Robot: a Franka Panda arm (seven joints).
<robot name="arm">
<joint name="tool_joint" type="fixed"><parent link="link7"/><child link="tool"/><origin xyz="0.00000 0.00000 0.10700" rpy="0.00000 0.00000 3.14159"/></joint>
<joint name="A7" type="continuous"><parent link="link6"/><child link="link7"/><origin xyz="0.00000 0.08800 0.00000" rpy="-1.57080 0.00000 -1.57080"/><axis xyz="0 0 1"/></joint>
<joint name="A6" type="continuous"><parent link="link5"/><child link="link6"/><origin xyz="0.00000 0.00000 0.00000" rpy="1.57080 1.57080 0.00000"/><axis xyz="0 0 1"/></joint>
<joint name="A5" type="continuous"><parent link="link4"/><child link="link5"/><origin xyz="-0.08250 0.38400 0.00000" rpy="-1.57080 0.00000 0.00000"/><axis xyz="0 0 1"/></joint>
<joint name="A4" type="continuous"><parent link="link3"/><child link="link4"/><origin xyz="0.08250 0.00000 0.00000" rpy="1.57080 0.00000 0.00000"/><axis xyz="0 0 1"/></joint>
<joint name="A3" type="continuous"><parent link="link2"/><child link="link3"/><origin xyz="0.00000 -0.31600 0.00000" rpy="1.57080 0.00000 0.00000"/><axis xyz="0 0 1"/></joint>
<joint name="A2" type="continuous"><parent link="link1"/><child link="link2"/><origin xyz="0.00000 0.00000 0.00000" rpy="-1.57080 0.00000 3.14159"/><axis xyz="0 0 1"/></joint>
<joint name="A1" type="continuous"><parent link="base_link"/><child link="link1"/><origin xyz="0.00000 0.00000 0.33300" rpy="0.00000 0.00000 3.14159"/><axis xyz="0 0 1"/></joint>
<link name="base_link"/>
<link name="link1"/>
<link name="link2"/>
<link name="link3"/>
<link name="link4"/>
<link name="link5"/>
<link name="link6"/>
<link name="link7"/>
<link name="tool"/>
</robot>
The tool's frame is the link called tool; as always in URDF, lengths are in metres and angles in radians. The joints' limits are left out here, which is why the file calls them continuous.
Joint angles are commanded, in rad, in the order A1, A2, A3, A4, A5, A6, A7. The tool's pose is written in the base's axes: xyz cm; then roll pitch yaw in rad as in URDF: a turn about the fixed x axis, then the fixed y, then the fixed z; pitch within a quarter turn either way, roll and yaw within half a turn. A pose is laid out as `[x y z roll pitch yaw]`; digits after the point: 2 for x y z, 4 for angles.
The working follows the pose.
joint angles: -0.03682 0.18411 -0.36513 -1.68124 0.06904 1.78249 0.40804
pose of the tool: [56.66 -21.96 48.88 3.1145 0.0649 -0.8244]
Where each joint sits with the arm in this pose, in the base's axes (m; each line is computed from the numbers above, not from the rounded line before):
A1: 0.0000 0.0000 0.3330
A2: 0.0000 0.0000 0.3330
A3: 0.0578 -0.0021 0.6437
A4: 0.1324 -0.0344 0.6296
A5: 0.4931 -0.1873 0.6017
A6: 0.4931 -0.1873 0.6017
A7: 0.5735 -0.2227 0.5955
the tool: 0.5666 -0.2196 0.4888

